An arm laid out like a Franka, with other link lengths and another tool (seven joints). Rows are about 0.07 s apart.
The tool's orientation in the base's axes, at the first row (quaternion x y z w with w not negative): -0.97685, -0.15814, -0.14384, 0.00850
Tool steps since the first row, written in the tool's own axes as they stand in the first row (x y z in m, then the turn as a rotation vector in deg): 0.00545, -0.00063, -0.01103, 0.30, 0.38, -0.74; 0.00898, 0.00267, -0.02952, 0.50, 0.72, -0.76; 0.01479, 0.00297, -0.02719, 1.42, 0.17, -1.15; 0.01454, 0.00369, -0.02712, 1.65, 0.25, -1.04; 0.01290, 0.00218, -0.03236, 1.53, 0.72, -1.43; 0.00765, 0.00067, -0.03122, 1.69, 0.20, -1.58; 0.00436, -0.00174, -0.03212, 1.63, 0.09, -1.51; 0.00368, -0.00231, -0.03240, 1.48, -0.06, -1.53
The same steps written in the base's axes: 0.00169, 0.00158, 0.01210, 0.18, -0.31, 0.81; 0.00077, -0.00162, 0.03092, 0.47, -0.58, 0.89; 0.00680, 0.00002, 0.03034, 1.02, 0.20, 1.51; 0.00681, -0.00073, 0.03023, 1.29, 0.20, 1.47; 0.00339, -0.00013, 0.03474, 1.22, -0.30, 1.83; -0.00153, -0.00023, 0.03211, 1.16, 0.23, 2.00; -0.00552, 0.00099, 0.03197, 1.09, 0.32, 1.91; -0.00639, 0.00131, 0.03203, 0.90, 0.42, 1.88
